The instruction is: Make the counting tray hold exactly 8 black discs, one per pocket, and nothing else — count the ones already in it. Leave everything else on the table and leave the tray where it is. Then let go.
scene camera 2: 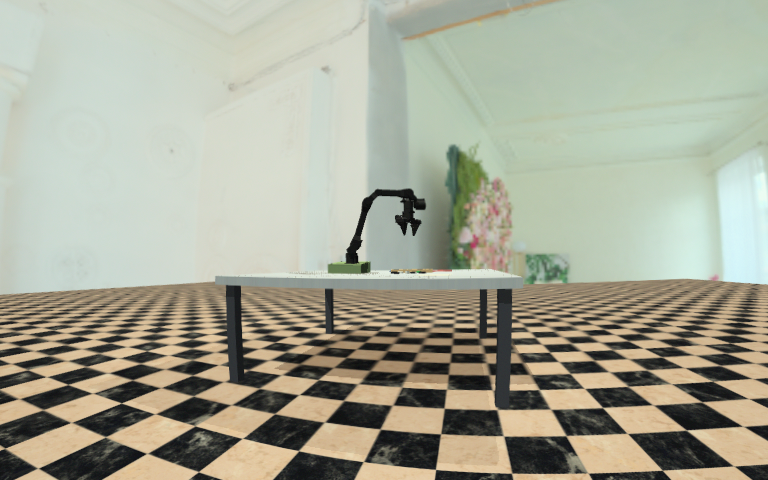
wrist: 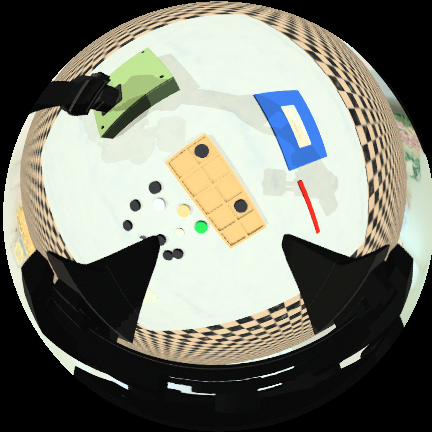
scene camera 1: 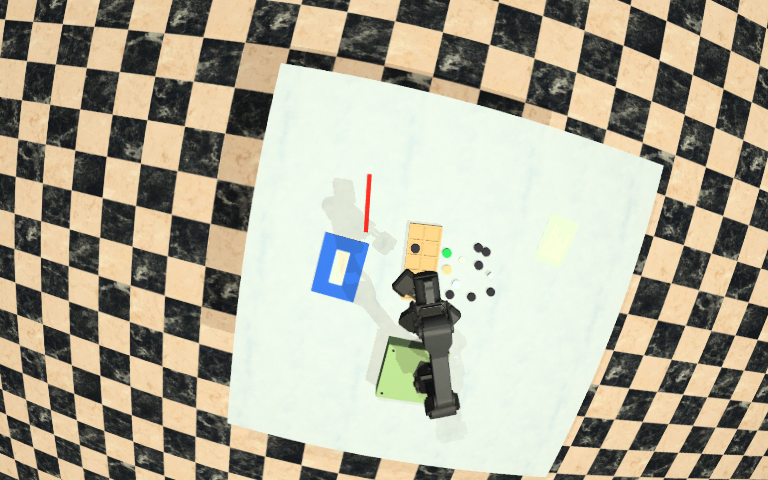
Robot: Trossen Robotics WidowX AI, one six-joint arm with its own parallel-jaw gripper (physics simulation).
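Note:
The tan counting tray [scene camera 1: 432,233] [wrist: 208,201] has two rows of pockets. In the wrist view one black disc [wrist: 201,150] sits in an end pocket and another [wrist: 240,205] sits one pocket from the other end of the same row. The other pockets look empty; the arm hides the tray's lower end in scene camera 1. Several loose black discs lie beside the tray, among them one [scene camera 1: 449,294] [wrist: 155,187], one [scene camera 1: 471,296] [wrist: 135,205] and one [scene camera 1: 490,292] [wrist: 127,225]. Two others [scene camera 1: 478,247] [scene camera 1: 485,251] nearly touch. My gripper [scene camera 2: 409,233] [wrist: 221,241] is open and empty, high above the table.
A green disc [scene camera 1: 446,252] [wrist: 201,227], a tan disc [scene camera 1: 446,269] [wrist: 184,210] and white pieces [scene camera 1: 455,284] [wrist: 159,203] lie beside the tray. A blue frame-like piece [scene camera 1: 324,263] [wrist: 276,120], a red bar [scene camera 1: 367,203] [wrist: 309,206] and a pale yellow rectangle [scene camera 1: 556,240] lie farther off.

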